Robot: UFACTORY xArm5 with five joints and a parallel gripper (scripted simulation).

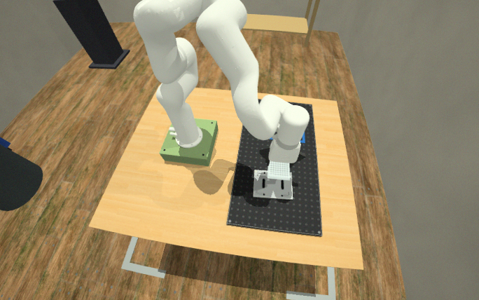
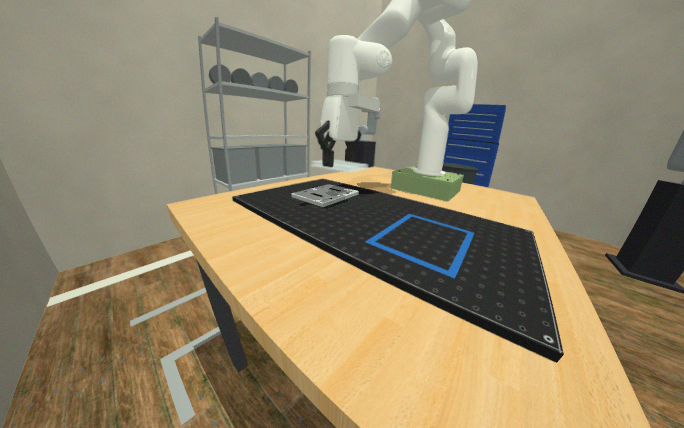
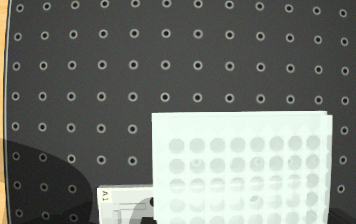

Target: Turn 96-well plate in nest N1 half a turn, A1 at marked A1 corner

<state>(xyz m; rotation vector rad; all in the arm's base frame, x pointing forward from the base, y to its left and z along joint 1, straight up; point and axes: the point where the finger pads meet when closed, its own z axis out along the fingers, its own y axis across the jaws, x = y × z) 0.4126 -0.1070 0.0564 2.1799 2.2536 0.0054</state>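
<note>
The plate nest N1 is 10 cm below my hand, 5 cm to the right of it and 1 cm behind it. From my hand the other things lie so: white 96-well plate (1 cm below).
</note>
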